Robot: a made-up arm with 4 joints.
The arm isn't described. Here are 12 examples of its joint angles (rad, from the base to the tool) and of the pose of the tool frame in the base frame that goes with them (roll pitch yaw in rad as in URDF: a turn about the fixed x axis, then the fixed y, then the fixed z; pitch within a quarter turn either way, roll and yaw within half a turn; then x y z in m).
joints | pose
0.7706 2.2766 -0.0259 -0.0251 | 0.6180 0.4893 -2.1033 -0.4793 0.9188 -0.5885
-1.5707 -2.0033 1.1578 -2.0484 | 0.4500 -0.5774 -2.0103 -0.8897 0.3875 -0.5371
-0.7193 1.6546 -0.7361 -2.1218 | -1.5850 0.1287 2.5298 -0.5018 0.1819 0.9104
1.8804 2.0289 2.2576 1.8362 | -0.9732 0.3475 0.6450 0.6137 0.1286 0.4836
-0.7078 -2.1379 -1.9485 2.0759 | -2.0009 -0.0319 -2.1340 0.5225 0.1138 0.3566
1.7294 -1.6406 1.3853 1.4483 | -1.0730 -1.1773 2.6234 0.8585 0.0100 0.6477
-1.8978 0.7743 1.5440 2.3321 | -1.4550 -1.2227 -0.1028 -0.8154 -0.0319 0.5925
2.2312 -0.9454 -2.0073 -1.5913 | 1.0549 -0.3166 -2.5282 -0.4259 0.0900 -0.2454
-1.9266 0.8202 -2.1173 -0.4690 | 2.3532 0.3979 -1.4549 0.4266 0.2120 -0.1186
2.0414 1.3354 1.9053 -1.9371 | -1.0239 -0.5835 2.4157 0.8364 0.0822 0.3812
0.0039 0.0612 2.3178 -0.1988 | 2.3076 -0.1385 0.0856 -0.0747 0.2487 -0.7151
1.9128 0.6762 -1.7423 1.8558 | 2.8874 -0.4179 1.5387 -0.4665 -0.0634 -0.4144
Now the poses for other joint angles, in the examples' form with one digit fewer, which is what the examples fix.
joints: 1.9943 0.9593 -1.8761 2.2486
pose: 2.964 -0.328 1.453 -0.439 0.054 -0.402
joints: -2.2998 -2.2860 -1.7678 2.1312
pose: 2.532 -0.324 -1.505 0.246 0.237 -0.569
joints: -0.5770 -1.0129 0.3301 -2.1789
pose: 2.276 0.371 -2.764 0.522 -0.453 -0.836
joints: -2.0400 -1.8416 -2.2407 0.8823
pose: -0.401 -1.094 1.762 0.417 -0.049 -0.099
